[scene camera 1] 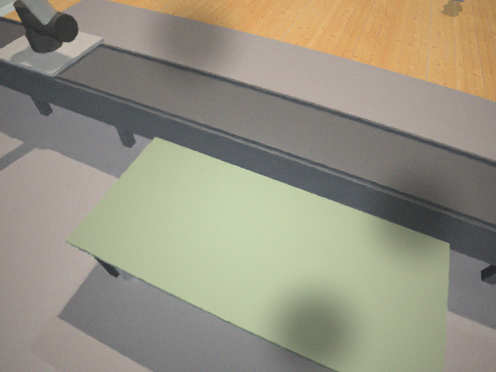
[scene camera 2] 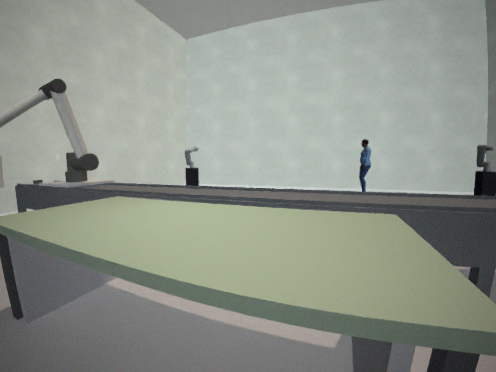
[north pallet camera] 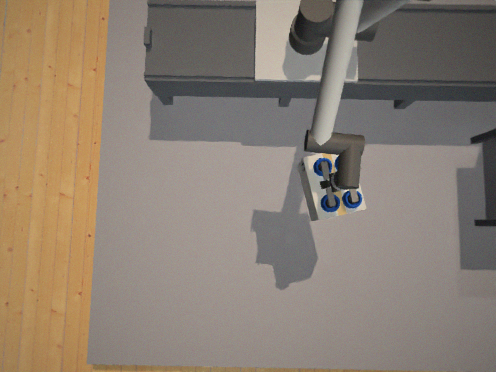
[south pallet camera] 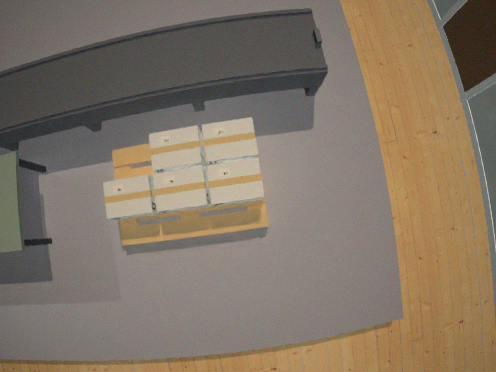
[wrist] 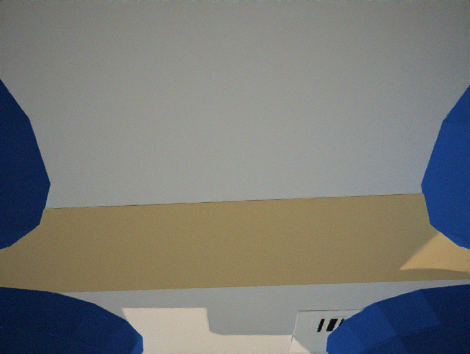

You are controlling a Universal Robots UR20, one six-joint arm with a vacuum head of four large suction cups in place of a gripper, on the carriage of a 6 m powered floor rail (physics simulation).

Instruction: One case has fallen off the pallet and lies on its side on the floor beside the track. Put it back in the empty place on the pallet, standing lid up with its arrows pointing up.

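Pixels of known places: end effector, tool point: [wrist: 235,231]; arm's base, origin of the base link: [scene camera 1: 47,45] [scene camera 2: 76,181] [north pallet camera: 306,38].
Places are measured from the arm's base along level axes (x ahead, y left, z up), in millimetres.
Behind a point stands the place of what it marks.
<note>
The case [north pallet camera: 316,192] @[x 1093, y 8, z 310 mm] [wrist: 235,125] @[x 1051, y 62, z 311 mm] is off the floor, held against the cups of my vacuum gripper [north pallet camera: 337,185] @[x 1039, y 123, z 291 mm] [wrist: 235,220] @[x 1039, y 123, z 291 mm]. Its shadow lies apart from it, down and left in the north pallet view. The face under the blue cups bears a tan tape band and a barcode label [wrist: 305,325] @[x 992, y 162, z 314 mm]. Another side face shows at its left; its arrows cannot be made out. The pallet [south pallet camera: 131,156] @[x 634, y 4154, z -425 mm] carries several white cases [south pallet camera: 178,187] @[x 989, y 4578, z -135 mm] with tape bands on top, and has an empty place at its upper left in the south pallet view. The held case's underside is hidden.
The dark track [scene camera 1: 275,120] [north pallet camera: 200,45] [south pallet camera: 175,60] runs alongside; my carriage [north pallet camera: 270,50] @[x 94, y -247, z 0 mm] stands near its north end. A green table [scene camera 1: 240,220] @[x 827, y 2172, z -40 mm] [scene camera 2: 225,240] @[x 1042, y 2626, z -40 mm] stands beside the track, between the case and the pallet. A person [scene camera 2: 365,160] stands beyond the track.
</note>
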